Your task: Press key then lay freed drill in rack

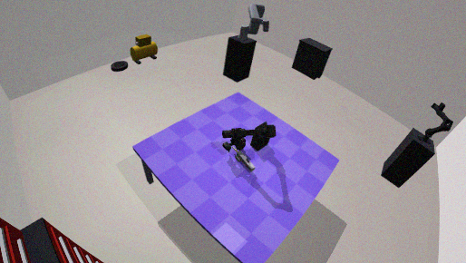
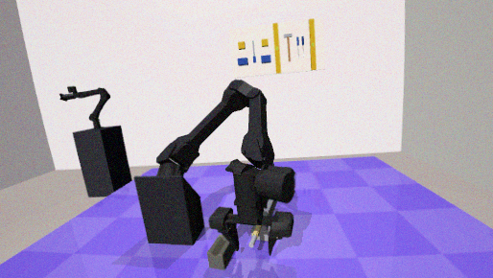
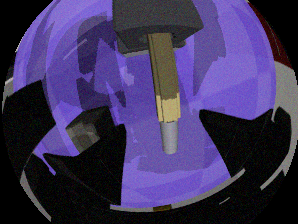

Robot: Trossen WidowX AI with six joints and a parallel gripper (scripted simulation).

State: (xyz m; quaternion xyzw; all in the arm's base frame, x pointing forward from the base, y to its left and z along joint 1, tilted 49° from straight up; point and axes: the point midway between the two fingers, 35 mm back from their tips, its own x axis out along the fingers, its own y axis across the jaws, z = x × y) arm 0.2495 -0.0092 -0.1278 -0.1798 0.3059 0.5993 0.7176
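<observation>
Right now my gripper tip is 1 cm short of the tan drill, 5 cm to the right of it and 3 cm below it. Also, from my gripper tip: grey-green rack (8 cm behind).
</observation>
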